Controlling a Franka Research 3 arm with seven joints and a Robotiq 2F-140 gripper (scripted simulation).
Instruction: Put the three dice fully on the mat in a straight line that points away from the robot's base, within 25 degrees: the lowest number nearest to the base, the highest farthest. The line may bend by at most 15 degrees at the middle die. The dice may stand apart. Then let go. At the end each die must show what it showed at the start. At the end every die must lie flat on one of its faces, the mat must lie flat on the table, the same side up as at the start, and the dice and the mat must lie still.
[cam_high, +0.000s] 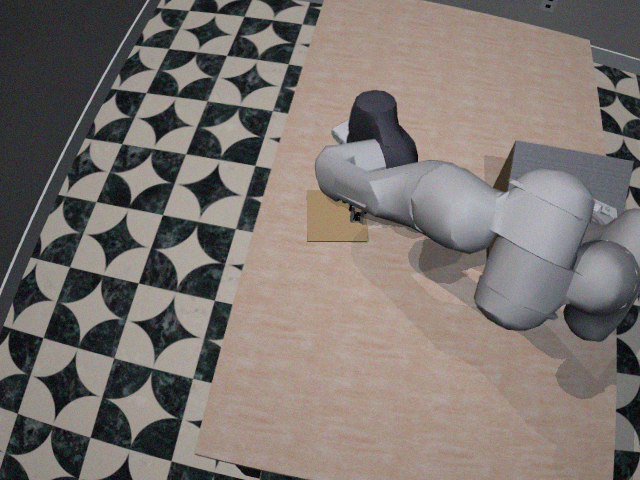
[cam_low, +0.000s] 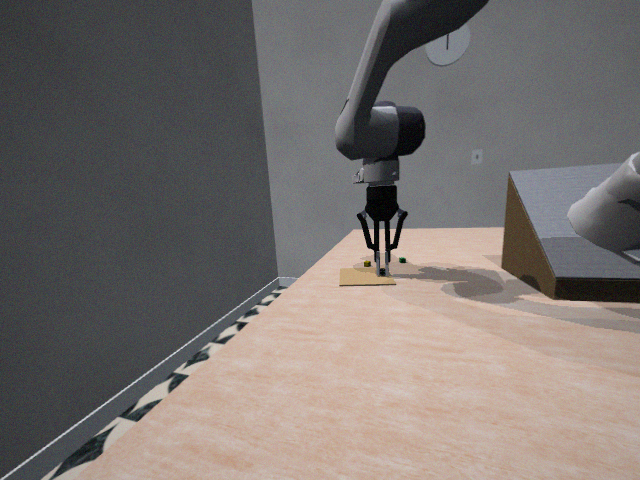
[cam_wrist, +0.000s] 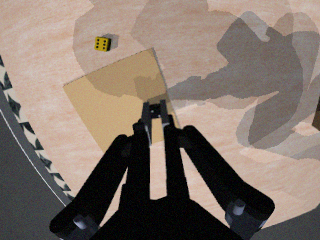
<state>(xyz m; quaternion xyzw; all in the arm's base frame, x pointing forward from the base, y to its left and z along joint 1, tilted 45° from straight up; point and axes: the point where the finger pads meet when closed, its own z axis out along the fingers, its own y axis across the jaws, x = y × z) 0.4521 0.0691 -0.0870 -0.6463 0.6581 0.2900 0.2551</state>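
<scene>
Right now my hand is 30 mm above the black die. Round my hand: yellow die (100 mm to the right, 50 mm ahead, 30 mm below); then green die (150 mm to the right, 60 mm behind, 30 mm below); then tan mat (50 mm ahead, 40 mm below).
</scene>
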